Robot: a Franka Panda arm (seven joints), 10 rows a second.
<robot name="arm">
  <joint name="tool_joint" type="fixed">
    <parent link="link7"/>
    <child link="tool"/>
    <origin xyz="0 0 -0.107" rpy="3.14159 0 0"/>
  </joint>
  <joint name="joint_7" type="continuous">
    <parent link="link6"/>
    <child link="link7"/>
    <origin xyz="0.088 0 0" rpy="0 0 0"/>
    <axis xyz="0 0 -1"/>
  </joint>
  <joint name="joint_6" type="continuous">
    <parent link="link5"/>
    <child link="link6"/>
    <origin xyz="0 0 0" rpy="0 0 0"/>
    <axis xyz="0 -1 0"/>
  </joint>
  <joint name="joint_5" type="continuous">
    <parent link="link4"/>
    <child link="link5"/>
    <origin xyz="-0.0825 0 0.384" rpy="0 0 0"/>
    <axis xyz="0 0 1"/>
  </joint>
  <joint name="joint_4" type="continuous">
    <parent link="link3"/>
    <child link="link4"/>
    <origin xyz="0.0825 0 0" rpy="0 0 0"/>
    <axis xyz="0 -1 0"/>
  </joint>
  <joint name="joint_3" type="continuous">
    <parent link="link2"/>
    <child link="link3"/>
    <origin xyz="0 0 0.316" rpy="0 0 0"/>
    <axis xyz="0 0 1"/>
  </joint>
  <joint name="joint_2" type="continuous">
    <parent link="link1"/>
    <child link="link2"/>
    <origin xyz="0 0 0" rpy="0 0 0"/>
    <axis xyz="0 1 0"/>
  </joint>
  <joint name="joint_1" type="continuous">
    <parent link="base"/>
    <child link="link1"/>
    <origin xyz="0 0 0.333" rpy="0 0 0"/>
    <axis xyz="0 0 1"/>
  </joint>
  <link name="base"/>
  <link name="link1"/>
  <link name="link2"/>
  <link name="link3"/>
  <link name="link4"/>
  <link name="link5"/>
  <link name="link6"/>
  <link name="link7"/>
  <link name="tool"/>
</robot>
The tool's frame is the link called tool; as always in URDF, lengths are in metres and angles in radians. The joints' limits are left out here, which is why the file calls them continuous.
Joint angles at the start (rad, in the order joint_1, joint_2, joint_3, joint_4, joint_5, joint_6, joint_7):
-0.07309, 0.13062, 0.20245, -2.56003, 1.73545, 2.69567, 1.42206
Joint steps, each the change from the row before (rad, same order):
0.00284, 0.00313, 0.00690, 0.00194, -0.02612, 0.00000, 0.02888
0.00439, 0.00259, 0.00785, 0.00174, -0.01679, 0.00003, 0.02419
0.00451, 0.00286, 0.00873, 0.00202, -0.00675, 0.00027, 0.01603
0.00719, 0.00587, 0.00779, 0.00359, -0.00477, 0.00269, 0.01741
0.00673, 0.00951, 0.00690, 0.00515, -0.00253, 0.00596, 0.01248
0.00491, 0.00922, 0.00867, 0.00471, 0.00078, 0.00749, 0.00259
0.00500, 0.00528, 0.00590, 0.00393, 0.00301, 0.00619, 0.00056
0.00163, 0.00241, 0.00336, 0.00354, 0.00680, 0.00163, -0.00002
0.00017, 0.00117, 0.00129, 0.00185, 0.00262, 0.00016, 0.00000
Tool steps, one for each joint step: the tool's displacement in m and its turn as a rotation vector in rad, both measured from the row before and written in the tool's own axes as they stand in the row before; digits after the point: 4 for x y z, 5 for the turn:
-0.0010, 0.0033, 0.0028, -0.00749, 0.01567, -0.00100
-0.0008, 0.0043, 0.0031, -0.00789, 0.01247, 0.00061
-0.0005, 0.0047, 0.0034, -0.00768, 0.00860, 0.00079
-0.0002, 0.0048, 0.0043, -0.00627, 0.00986, 0.00351
0.0002, 0.0036, 0.0047, -0.00271, 0.01017, 0.00289
0.0005, 0.0035, 0.0045, -0.00125, 0.00882, -0.00384
-0.0002, 0.0031, 0.0030, -0.00038, 0.00422, -0.00369
-0.0008, 0.0017, 0.0014, -0.00150, -0.00197, 0.00232
-0.0005, 0.0005, 0.0005, -0.00092, -0.00122, 0.00120

